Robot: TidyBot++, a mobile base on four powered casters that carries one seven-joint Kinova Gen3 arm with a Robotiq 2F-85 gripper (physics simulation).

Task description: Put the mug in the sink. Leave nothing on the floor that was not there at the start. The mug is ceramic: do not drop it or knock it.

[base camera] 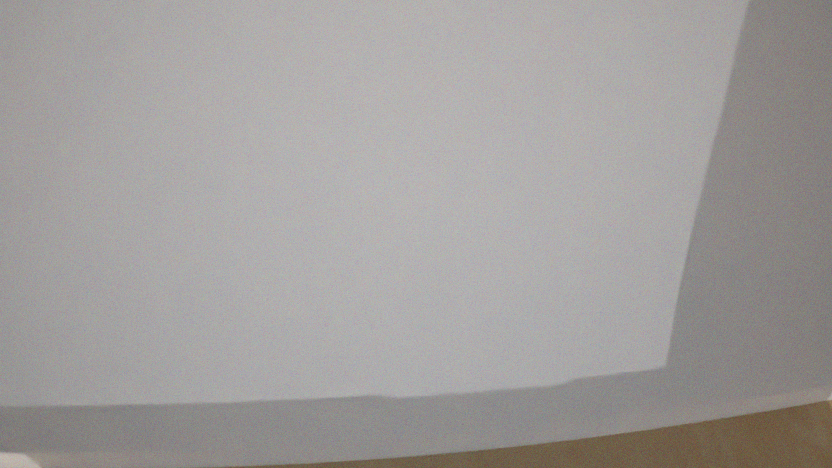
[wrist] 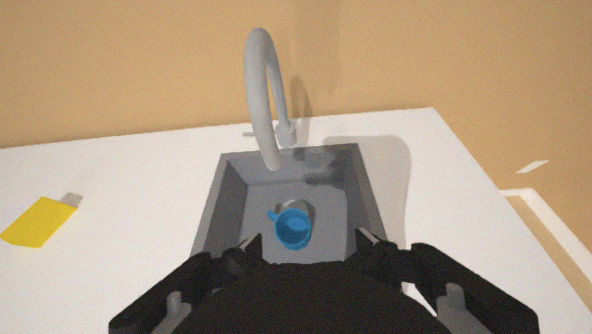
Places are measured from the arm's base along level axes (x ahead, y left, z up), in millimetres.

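Where they show: gripper, fingertip midpoint: (wrist: 308, 241).
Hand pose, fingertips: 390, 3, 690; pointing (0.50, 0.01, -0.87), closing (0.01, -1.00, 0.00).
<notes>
After its pixels a point has its place, as x, y, z.
A blue mug (wrist: 293, 228) @[484, 51, 372] stands upright on the floor of the grey sink (wrist: 209, 212) in the wrist view, its opening facing up and its handle toward the upper left. A pale round drain (wrist: 295, 204) shows partly behind it. My gripper (wrist: 308, 241) @[390, 3, 690] is open and empty, its fingers spread wide. It is above the sink, apart from the mug, which shows between and beyond the fingertips. The front part of the sink is hidden by the gripper. The mug and the sink do not show in the base camera view.
A grey faucet (wrist: 257, 90) arches over the back of the sink. A yellow block (wrist: 39, 222) @[466, 613, 551] lies on the white counter (wrist: 140, 200) @[528, 422, 513] at the left. A tan wall (wrist: 150, 60) @[830, 386, 709] stands behind. In the base camera view, a large pale surface (base camera: 378, 203) @[209, 3, -122] fills most of the picture.
</notes>
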